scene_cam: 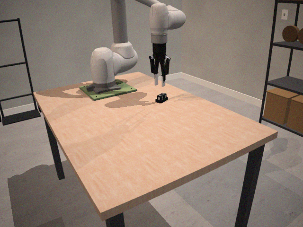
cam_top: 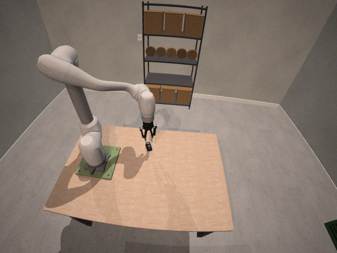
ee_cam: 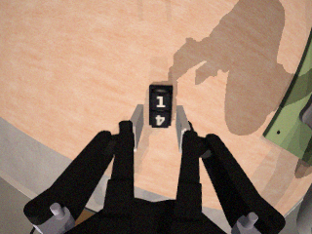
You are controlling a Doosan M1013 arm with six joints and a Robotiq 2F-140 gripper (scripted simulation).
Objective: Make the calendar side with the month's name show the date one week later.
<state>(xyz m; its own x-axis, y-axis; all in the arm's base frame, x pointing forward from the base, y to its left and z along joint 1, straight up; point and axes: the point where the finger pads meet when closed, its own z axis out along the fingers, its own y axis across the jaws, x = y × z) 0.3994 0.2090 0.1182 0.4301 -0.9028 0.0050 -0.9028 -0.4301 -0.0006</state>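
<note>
The black tray is 120 mm below my hand, 20 mm to the left of it and 10 mm behind it.
</note>
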